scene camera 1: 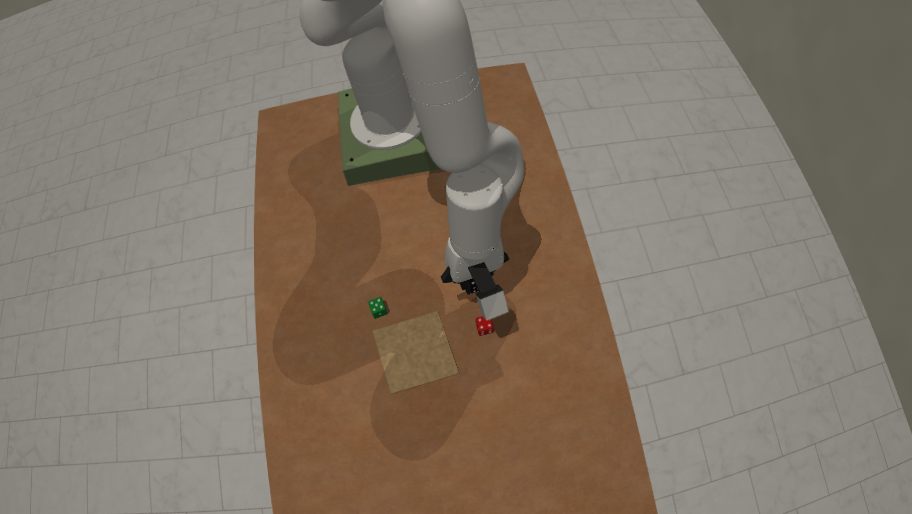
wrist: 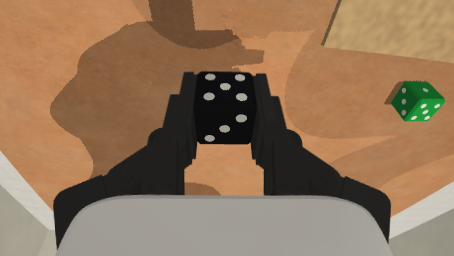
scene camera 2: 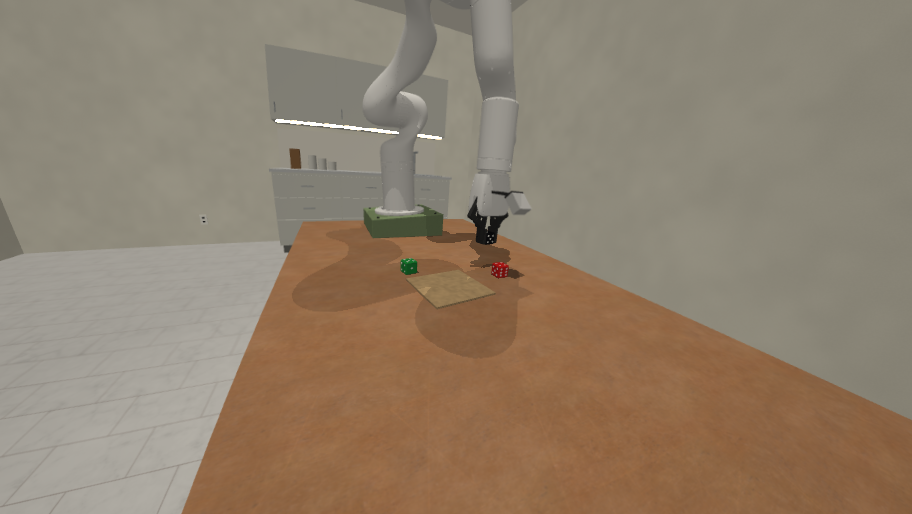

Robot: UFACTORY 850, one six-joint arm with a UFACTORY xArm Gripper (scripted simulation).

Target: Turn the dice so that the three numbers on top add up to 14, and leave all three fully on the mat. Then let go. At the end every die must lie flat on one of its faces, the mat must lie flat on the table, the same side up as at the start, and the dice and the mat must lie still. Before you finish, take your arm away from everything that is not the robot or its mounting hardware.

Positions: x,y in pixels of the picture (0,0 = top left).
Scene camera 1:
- gripper: 475,284
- tan mat: 415,352
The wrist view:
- gripper: 224,92
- green die: 415,101
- black die: 225,107
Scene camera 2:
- gripper: 485,242
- tan mat: 444,289
